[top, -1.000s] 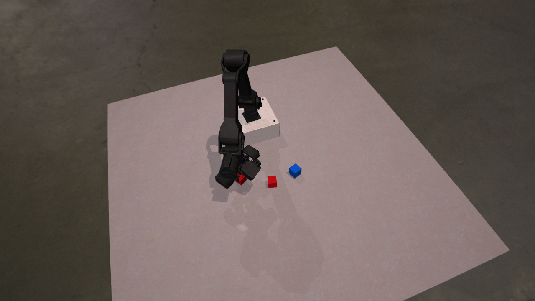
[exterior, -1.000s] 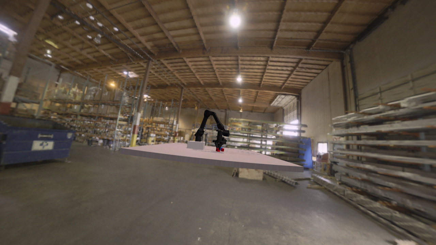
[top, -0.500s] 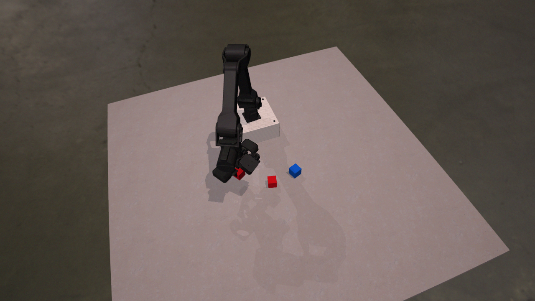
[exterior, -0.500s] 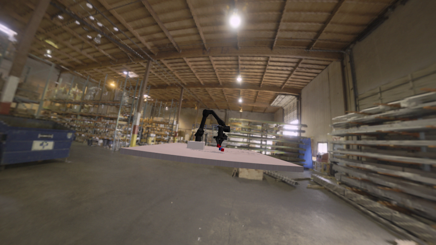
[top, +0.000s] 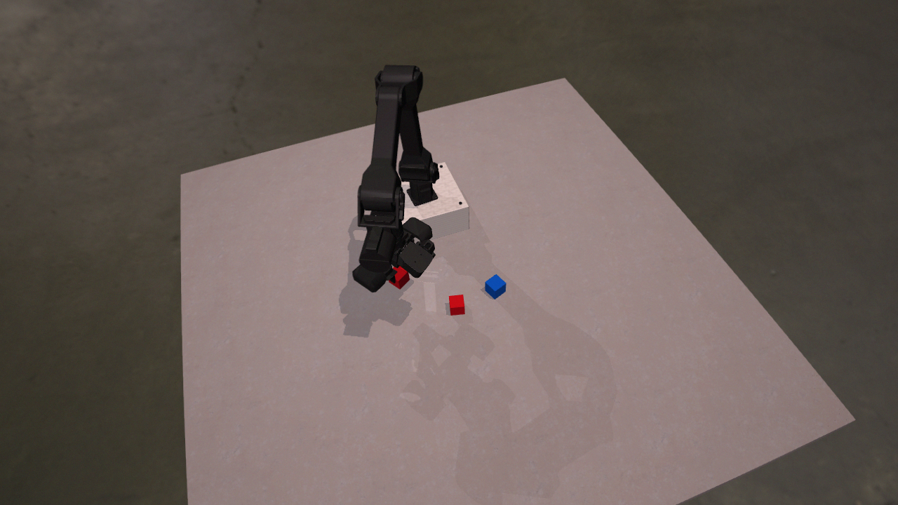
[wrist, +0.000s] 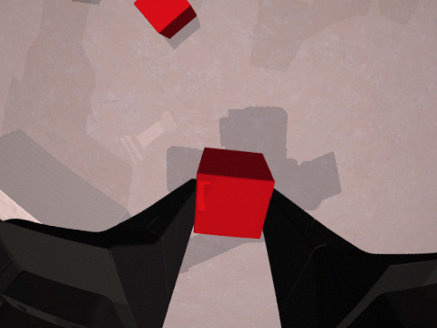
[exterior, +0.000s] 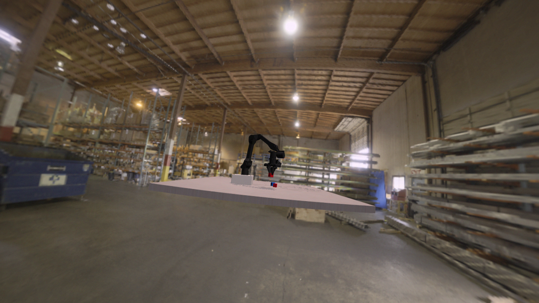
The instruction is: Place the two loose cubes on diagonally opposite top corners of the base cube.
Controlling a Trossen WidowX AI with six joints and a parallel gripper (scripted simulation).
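The blue cube lies 50 mm ahead of my gripper tip, 210 mm to the left of it and 100 mm below it. The rest, counted from my gripper tip: red cube (right at my gripper tip).
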